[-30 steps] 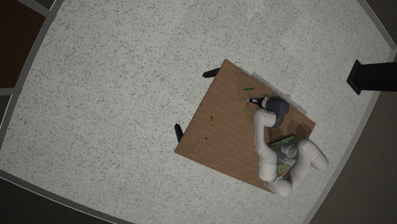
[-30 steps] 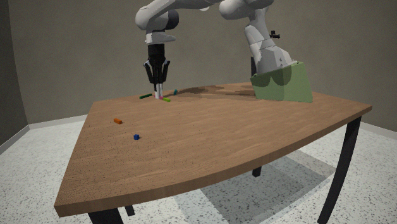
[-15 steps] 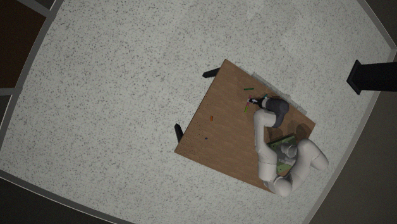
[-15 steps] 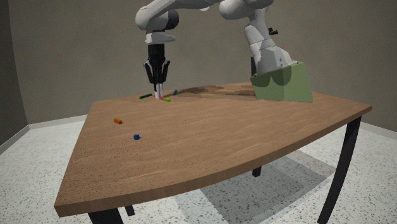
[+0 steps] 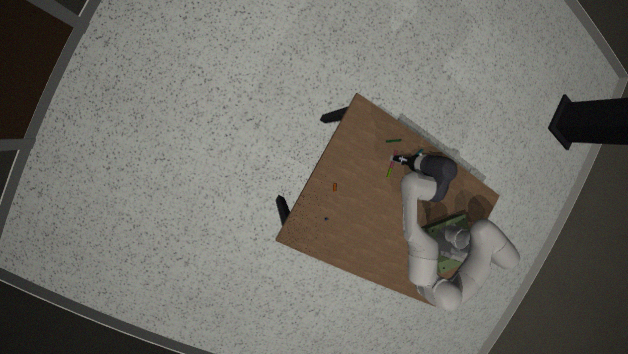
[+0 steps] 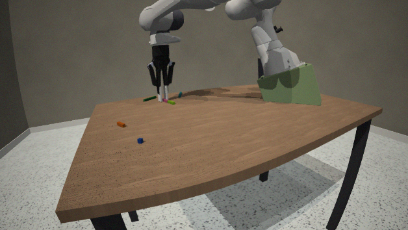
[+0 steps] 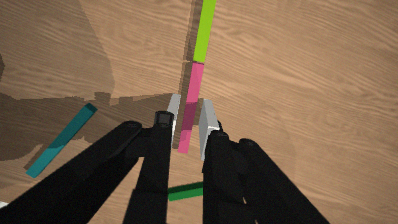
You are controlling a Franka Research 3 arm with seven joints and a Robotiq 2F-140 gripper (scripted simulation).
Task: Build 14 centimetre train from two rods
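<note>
Right now my hand is 30 mm above the pink rod. Round my hand: lime rod 70 mm to the left, 30 mm below, 20 mm behind; then green rod 80 mm to the right, 50 mm ahead, 30 mm below; then turquoise rod 100 mm behind, 80 mm to the right, 30 mm below.
</note>
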